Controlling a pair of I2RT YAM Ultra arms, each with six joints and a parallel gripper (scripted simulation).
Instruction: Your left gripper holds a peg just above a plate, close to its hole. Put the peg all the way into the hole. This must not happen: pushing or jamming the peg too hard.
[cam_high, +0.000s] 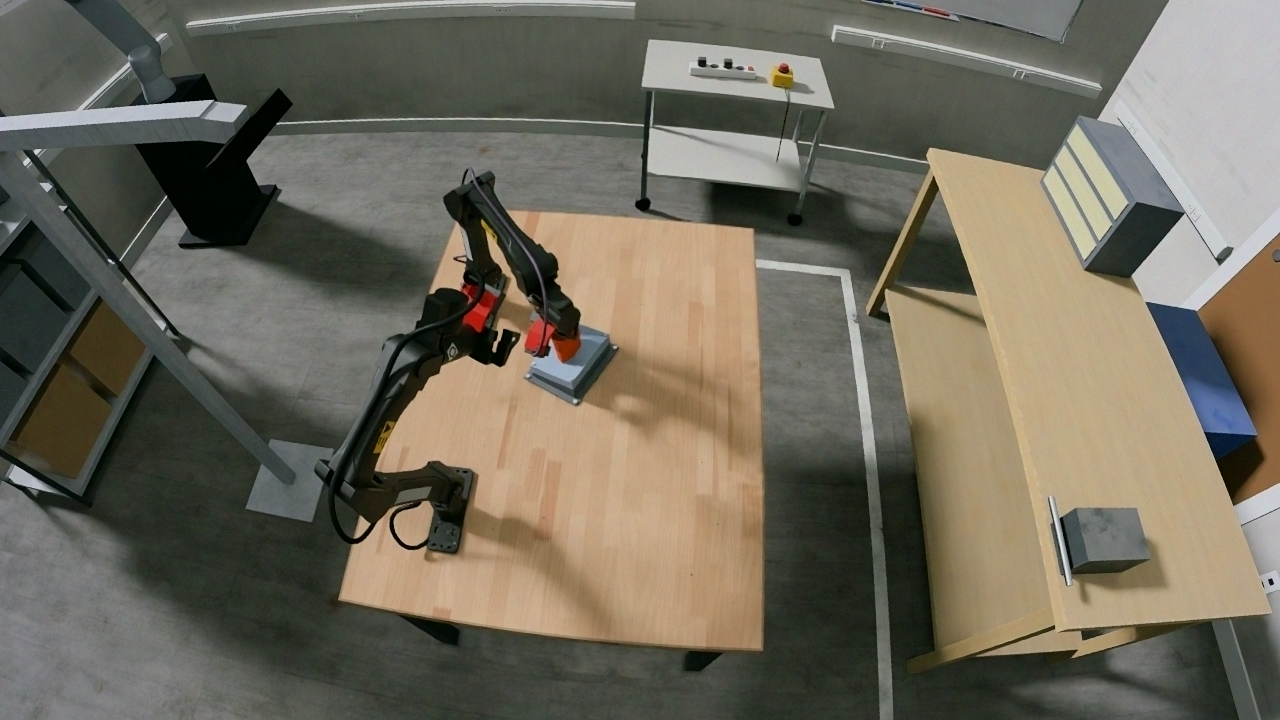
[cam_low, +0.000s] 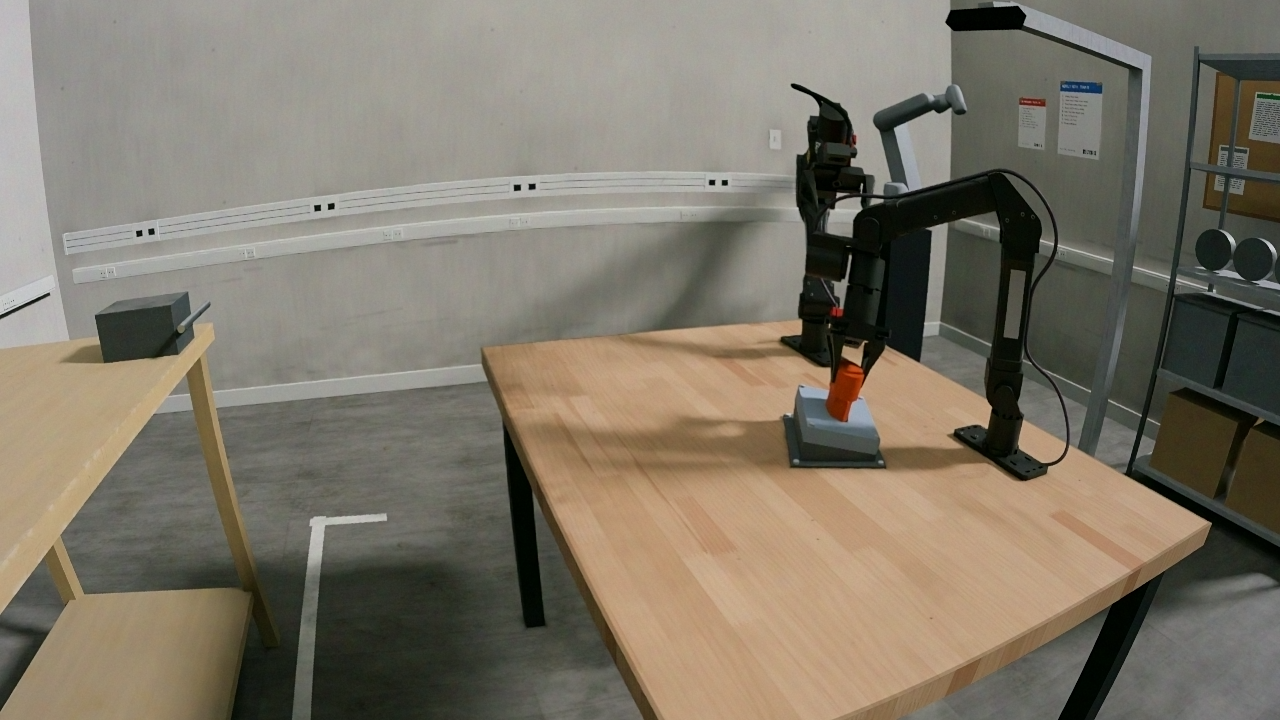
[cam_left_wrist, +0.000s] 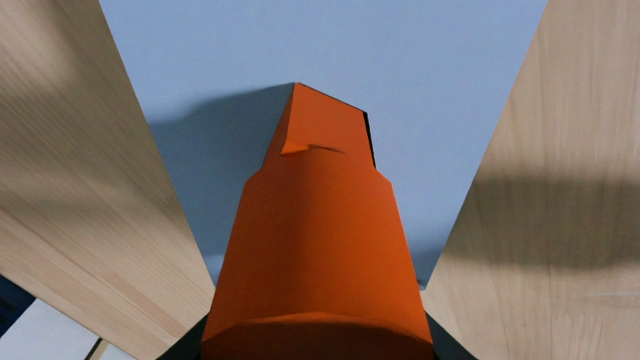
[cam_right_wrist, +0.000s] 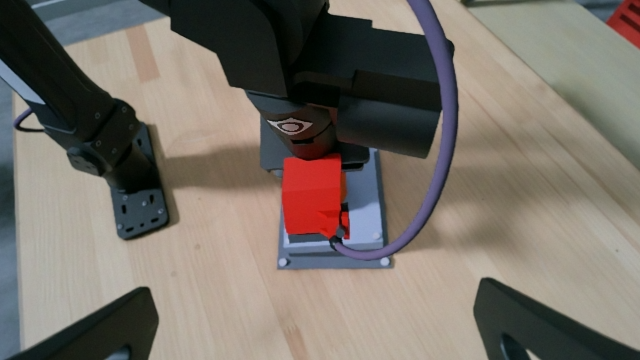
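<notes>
Right now the orange peg is 2 cm below my left hand and 1 cm to the right of it. From my left hand the other things lie so: blue-grey plate 7 cm below, 1 cm to the right, 1 cm ahead.
</notes>
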